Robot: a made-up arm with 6 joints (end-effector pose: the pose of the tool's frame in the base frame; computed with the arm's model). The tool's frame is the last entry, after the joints. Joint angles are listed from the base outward.
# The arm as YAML. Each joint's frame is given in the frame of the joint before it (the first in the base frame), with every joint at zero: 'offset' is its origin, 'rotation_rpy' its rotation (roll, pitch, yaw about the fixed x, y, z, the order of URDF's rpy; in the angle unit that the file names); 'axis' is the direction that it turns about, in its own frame. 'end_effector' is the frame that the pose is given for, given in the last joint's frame.
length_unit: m
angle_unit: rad
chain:
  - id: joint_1
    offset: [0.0, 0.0, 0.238]
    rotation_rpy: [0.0, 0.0, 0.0]
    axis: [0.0, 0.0, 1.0]
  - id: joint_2
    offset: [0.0, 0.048, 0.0]
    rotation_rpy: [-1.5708, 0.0, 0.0]
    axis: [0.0, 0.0, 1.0]
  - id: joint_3
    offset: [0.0, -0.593, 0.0]
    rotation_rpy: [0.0, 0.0, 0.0]
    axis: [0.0, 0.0, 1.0]
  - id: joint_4
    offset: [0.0, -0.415, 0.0]
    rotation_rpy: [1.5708, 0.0, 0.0]
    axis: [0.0, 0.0, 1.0]
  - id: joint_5
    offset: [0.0, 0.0, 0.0]
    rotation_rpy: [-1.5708, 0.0, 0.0]
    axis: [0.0, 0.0, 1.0]
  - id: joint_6
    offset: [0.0, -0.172, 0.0]
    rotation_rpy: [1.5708, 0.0, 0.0]
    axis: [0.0, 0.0, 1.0]
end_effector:
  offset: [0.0, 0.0, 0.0]
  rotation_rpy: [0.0, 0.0, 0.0]
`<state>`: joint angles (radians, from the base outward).
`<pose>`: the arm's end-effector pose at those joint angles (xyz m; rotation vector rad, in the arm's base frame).
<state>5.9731 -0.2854 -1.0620 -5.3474 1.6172 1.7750</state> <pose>-0.4586 0.3426 0.9966 -0.2810 1.0267 1.4217</pose>
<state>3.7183 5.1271 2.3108 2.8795 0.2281 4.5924</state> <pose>0.0527 -0.0350 0.7467 0.9729 -0.2496 -1.2350</pose>
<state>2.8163 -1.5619 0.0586 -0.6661 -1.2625 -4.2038</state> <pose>0.9641 -0.4827 0.1462 1.1152 -2.5607 1.0893</pose>
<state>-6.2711 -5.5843 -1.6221 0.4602 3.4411 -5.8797</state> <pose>0.1539 0.0273 0.8069 -0.0079 2.4854 -0.1748</pose>
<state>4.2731 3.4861 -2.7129 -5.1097 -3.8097 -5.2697</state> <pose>0.1218 -0.0846 -0.1486 2.3325 1.3444 0.9897</pose>
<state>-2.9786 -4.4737 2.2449 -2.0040 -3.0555 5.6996</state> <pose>-0.3646 -0.1222 -0.0463 0.8241 -0.5010 -1.4131</pose>
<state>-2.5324 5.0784 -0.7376 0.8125 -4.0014 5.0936</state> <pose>0.7938 0.3799 0.4238 0.4162 -0.8197 1.9973</pose>
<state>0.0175 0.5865 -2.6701 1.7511 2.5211 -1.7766</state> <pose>0.0947 0.1481 0.5813 -1.4582 -1.1280 -2.5354</pose>
